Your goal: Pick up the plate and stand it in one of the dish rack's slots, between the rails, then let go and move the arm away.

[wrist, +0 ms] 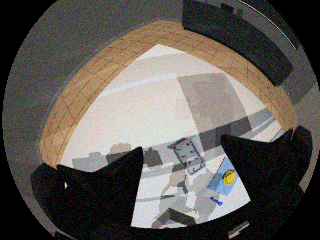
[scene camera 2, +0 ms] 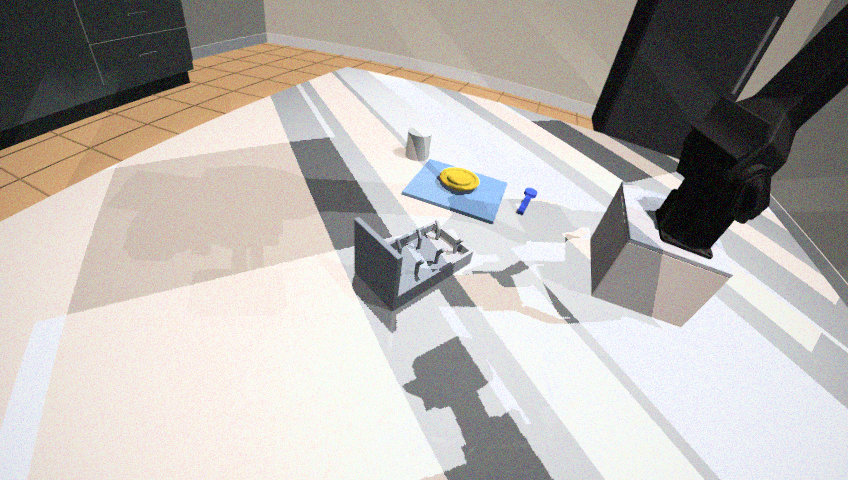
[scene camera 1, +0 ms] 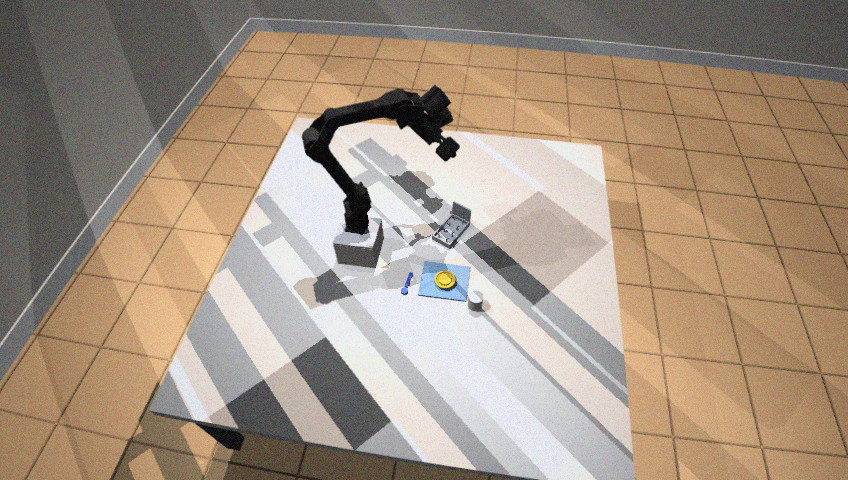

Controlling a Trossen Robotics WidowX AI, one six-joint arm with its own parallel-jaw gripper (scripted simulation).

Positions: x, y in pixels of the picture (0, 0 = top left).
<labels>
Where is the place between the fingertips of my gripper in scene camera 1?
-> At 447, 149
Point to a grey dish rack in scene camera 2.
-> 397, 272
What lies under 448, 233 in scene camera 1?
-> A grey dish rack.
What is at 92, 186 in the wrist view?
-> My gripper.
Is my gripper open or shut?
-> Open.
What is my gripper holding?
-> Nothing.
</labels>
